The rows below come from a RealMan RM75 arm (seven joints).
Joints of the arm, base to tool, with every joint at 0 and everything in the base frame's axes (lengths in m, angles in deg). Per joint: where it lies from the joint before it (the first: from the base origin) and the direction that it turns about. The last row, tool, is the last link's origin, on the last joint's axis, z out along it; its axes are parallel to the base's.
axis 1: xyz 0 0 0.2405 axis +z
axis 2: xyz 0 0 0 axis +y
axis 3: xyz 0 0 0.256 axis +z
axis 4: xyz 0 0 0 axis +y
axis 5: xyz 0 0 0.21 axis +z
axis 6: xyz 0 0 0 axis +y
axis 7: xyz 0 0 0.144 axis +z
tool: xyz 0 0 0
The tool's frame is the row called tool.
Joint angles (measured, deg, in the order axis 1, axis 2, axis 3, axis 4, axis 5, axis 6, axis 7), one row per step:
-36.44, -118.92, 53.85, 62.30, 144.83, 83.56, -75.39
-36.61, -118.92, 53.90, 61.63, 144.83, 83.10, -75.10
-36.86, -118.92, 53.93, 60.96, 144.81, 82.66, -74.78
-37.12, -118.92, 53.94, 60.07, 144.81, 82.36, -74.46
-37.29, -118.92, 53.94, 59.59, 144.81, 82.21, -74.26
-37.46, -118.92, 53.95, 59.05, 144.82, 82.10, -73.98
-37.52, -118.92, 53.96, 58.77, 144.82, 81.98, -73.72
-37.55, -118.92, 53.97, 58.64, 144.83, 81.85, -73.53
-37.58, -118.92, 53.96, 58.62, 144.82, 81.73, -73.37
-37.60, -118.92, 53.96, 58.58, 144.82, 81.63, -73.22
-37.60, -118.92, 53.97, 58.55, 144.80, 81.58, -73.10
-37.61, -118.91, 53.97, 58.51, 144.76, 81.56, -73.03
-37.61, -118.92, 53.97, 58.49, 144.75, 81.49, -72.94
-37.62, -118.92, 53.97, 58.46, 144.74, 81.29, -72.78
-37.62, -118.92, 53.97, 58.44, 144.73, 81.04, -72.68
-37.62, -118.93, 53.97, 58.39, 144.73, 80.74, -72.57
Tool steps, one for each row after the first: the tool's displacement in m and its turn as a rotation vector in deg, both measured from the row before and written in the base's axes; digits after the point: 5 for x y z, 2 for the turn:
-0.00071, 0.00063, -0.00182, -0.10, 0.03, -0.08
-0.00015, 0.00091, -0.00180, -0.11, 0.00, -0.17
-0.00072, 0.00022, -0.00255, -0.38, -0.06, 0.01
-0.00019, 0.00020, -0.00137, -0.22, -0.03, -0.04
-0.00035, -0.00002, -0.00161, -0.33, -0.01, -0.07
-0.00037, 0.00001, -0.00080, -0.14, 0.04, -0.13
-0.00019, 0.00018, -0.00032, -0.01, 0.06, -0.14
0.00013, 0.00038, 0.00005, 0.07, 0.05, -0.18
0.00000, 0.00025, -0.00004, 0.04, 0.05, -0.15
-0.00003, 0.00006, -0.00009, 0.00, 0.02, -0.11
0.00002, 0.00005, -0.00005, -0.01, -0.02, -0.06
-0.00002, 0.00011, -0.00008, 0.03, 0.02, -0.08
-0.00004, 0.00046, 0.00007, 0.14, 0.07, -0.18
-0.00009, 0.00056, 0.00014, 0.21, 0.06, -0.13
-0.00018, 0.00059, 0.00002, 0.23, 0.07, -0.12

